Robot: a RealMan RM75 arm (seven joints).
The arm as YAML. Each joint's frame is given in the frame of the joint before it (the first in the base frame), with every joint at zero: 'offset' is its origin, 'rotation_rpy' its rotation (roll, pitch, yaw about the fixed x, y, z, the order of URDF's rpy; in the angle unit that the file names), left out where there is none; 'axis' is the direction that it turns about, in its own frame. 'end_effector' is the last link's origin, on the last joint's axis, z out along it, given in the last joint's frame.
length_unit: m
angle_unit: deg
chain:
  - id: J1
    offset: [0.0, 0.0, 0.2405]
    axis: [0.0, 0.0, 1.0]
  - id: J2
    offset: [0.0, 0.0, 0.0]
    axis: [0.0, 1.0, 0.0]
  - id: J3
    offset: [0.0, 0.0, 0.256]
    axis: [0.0, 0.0, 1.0]
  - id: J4
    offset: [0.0, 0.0, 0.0]
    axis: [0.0, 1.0, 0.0]
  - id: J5
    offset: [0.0, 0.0, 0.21]
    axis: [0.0, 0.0, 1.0]
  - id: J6
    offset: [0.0, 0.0, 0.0]
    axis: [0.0, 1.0, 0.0]
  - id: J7
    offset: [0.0, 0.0, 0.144]
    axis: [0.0, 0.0, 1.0]
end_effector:
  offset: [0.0, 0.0, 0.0]
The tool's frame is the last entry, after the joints.
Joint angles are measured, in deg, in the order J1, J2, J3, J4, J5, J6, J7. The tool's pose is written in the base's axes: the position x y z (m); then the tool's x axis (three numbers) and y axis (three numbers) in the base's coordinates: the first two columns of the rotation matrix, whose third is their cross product. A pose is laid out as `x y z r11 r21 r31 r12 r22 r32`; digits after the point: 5 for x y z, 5 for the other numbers.
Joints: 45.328, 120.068, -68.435, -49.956, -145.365, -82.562, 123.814
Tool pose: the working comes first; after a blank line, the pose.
Where each joint sits with the arm in this pose, in the base's axes (m; each line is computed from the numbers above, not from the rounded line before):
J1: 0.0000 0.0000 0.2405
J2: 0.0000 0.0000 0.2405
J3: 0.1558 0.1576 0.1122
J4: 0.1558 0.1576 0.1122
J5: 0.1525 0.3669 0.0957
J6: 0.1525 0.3669 0.0957
J7: 0.1993 0.3756 -0.0402
the tool: 0.1993 0.3756 -0.0402

0.19929 0.37557 -0.04021 0.81664 -0.52109 0.24813 -0.47677 -0.85136 -0.21879
